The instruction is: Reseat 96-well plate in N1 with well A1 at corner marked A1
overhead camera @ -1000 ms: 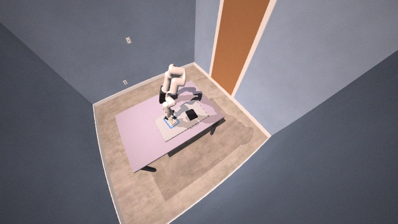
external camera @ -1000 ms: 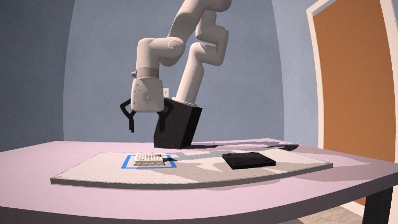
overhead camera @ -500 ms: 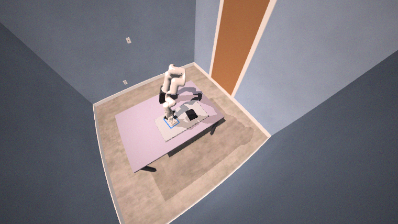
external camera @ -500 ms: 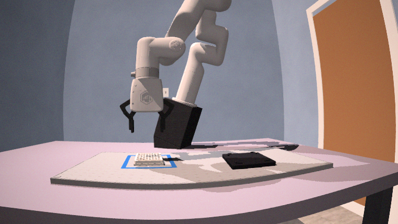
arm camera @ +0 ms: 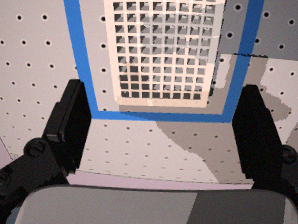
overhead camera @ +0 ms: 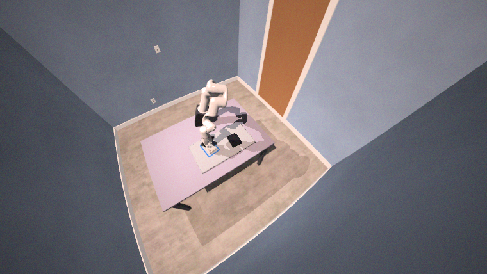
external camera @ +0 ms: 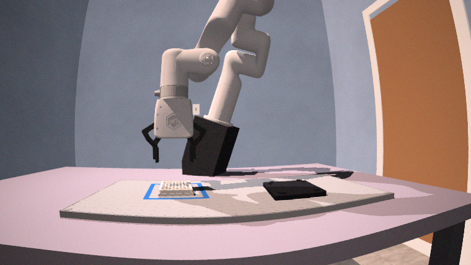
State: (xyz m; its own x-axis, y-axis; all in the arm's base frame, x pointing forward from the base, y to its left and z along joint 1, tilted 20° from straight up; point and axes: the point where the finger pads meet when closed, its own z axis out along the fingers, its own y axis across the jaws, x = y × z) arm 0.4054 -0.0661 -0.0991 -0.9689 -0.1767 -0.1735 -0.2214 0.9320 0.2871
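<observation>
Right now my hand is 80 mm above the white 96-well plate. The rest, counted from my hand: black plate nest N1: 30 mm ahead, 290 mm to the left, 80 mm below.
</observation>
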